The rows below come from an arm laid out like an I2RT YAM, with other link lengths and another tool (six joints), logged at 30 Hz.
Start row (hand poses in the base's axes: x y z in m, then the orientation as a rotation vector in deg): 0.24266, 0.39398, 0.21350, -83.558, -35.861, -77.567
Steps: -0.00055, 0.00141, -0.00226, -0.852, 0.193, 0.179; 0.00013, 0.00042, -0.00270, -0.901, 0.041, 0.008; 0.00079, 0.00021, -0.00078, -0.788, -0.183, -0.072; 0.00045, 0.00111, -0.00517, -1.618, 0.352, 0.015; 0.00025, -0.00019, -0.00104, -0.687, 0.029, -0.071; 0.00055, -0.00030, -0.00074, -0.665, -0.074, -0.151; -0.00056, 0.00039, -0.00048, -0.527, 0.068, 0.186; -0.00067, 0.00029, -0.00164, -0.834, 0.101, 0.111; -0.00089, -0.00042, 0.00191, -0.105, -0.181, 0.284; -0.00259, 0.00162, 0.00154, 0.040, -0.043, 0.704; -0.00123, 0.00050, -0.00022, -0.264, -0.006, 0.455; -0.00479, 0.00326, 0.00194, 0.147, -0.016, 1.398; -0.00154, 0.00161, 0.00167, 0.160, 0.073, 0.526; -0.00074, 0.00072, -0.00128, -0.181, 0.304, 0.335; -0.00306, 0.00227, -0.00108, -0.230, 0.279, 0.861; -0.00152, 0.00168, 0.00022, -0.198, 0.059, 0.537; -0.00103, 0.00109, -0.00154, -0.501, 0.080, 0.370
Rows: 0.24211, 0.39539, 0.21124, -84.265, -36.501, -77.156; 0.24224, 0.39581, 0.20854, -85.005, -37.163, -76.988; 0.24303, 0.39602, 0.20776, -85.564, -37.831, -77.078; 0.24348, 0.39713, 0.20259, -87.050, -38.850, -76.527; 0.24373, 0.39694, 0.20155, -87.651, -39.307, -76.448; 0.24428, 0.39664, 0.20081, -88.218, -39.758, -76.517; 0.24372, 0.39703, 0.20033, -88.576, -40.246, -76.235; 0.24305, 0.39732, 0.19869, -89.236, -40.897, -75.927; 0.24216, 0.39690, 0.20060, -89.063, -41.286, -75.857; 0.23957, 0.39852, 0.20214, -88.622, -41.767, -75.384; 0.23834, 0.39902, 0.20192, -88.578, -42.283, -75.007; 0.23355, 0.40228, 0.20386, -87.678, -43.135, -74.021; 0.23201, 0.40389, 0.20553, -87.298, -43.324, -73.603; 0.23127, 0.40461, 0.20425, -87.420, -43.490, -73.061; 0.22821, 0.40688, 0.20317, -87.273, -44.061, -72.141; 0.22669, 0.40856, 0.20339, -87.163, -44.530, -71.653; 0.22566, 0.40965, 0.20185, -87.399, -45.093, -71.203
